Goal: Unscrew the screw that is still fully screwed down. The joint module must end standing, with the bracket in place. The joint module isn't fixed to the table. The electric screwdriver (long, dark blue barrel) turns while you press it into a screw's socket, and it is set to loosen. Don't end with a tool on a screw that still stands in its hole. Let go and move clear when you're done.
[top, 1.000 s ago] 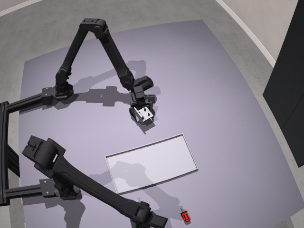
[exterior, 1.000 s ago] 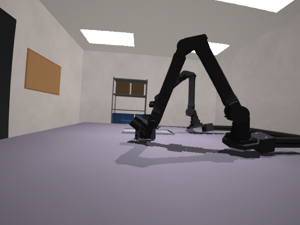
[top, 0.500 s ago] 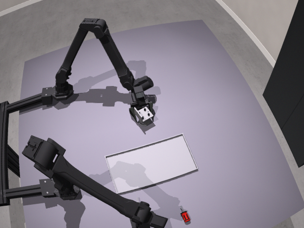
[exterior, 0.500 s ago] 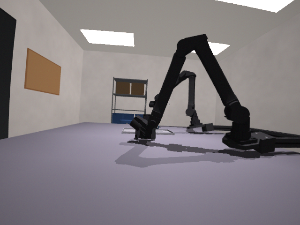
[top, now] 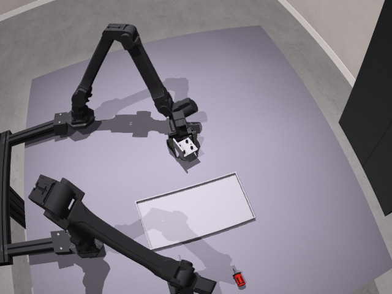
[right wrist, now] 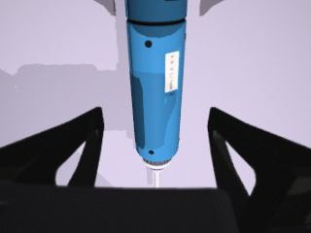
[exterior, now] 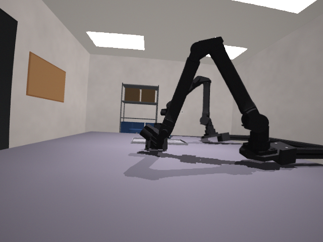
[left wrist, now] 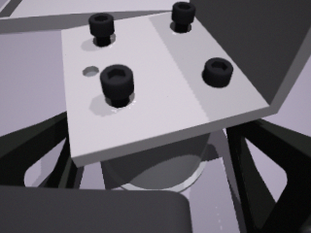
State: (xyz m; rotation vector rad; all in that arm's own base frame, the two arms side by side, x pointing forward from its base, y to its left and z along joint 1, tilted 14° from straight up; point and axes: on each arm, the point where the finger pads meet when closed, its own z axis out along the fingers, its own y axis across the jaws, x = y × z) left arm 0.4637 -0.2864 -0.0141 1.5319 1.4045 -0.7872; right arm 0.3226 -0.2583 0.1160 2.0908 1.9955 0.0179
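Now: left hand 10 mm below the joint module body. Round my left hand: white tray 260 mm to the right, 20 mm below, 20 mm behind; then white bracket 50 mm above; then red hand screwdriver 570 mm to the right, 80 mm ahead, 10 mm below.
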